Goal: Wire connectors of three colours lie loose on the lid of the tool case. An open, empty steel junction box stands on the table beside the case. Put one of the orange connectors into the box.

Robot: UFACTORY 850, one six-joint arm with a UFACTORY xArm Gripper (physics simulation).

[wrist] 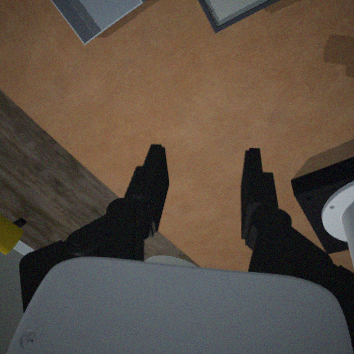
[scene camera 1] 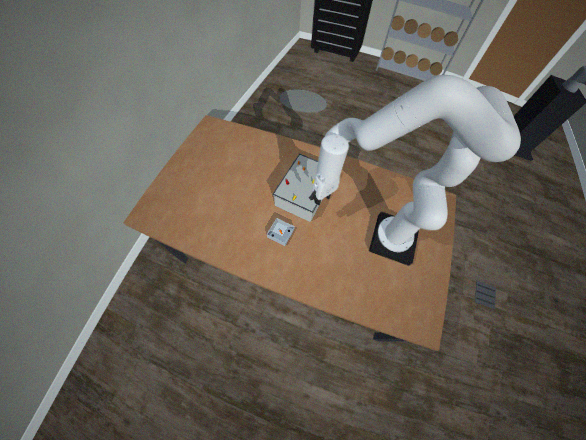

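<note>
The steel junction box [scene camera 1: 286,241] [wrist: 75,20] stands open on the table beside the tool case. An orange connector [scene camera 1: 281,231] lies inside it in the scene view; the part of the box in the wrist view does not show it. On the grey lid of the tool case [scene camera 1: 301,189] [wrist: 237,7] lie two orange connectors [scene camera 1: 299,163] [scene camera 1: 303,169], a red connector [scene camera 1: 287,182] and yellow connectors [scene camera 1: 294,197] [scene camera 1: 313,181]. The arm hides part of the lid. My gripper [scene camera 1: 321,199] [wrist: 204,165] is partly open and empty, above the table, near the case's right front corner in the scene view.
The wooden table [scene camera 1: 230,200] [wrist: 200,90] bears the arm's black base plate [scene camera 1: 376,246] [wrist: 312,205] at the right. A black cabinet [scene camera 1: 340,25], a rack with round items and a black stand [scene camera 1: 545,110] are off the table.
</note>
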